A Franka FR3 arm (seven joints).
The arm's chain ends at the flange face. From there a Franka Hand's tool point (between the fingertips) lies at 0.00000 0.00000 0.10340 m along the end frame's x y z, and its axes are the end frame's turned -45 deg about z.
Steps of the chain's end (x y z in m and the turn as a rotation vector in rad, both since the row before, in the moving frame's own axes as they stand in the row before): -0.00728 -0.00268 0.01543 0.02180 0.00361 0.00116; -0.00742 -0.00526 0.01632 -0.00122 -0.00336 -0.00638
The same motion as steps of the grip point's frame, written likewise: -0.00139 -0.00837 0.01540 0.01286 0.01797 0.00116; -0.00186 -0.00912 0.01632 0.00151 -0.00324 -0.00638
